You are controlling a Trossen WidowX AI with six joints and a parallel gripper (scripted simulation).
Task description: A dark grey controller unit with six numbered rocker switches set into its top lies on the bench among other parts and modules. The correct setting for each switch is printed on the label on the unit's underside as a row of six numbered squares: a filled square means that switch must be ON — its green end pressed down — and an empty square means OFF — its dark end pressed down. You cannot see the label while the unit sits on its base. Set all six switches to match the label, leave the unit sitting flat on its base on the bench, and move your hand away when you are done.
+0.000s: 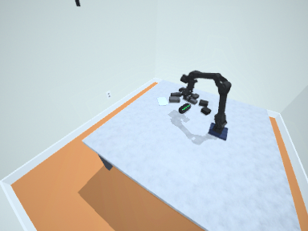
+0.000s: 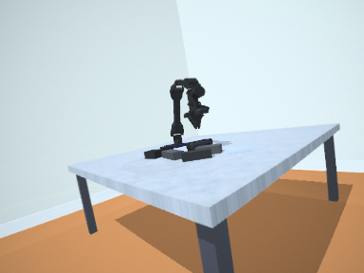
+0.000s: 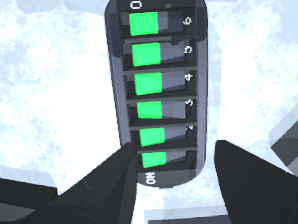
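The block lies 16 cm ahead of my gripper tip, 10 cm below it and 9 cm to the right of it. Also, from my gripper tip: bar (20 cm to the right, 10 cm below, 2 cm ahead); white sheet (26 cm ahead, 11 cm below).
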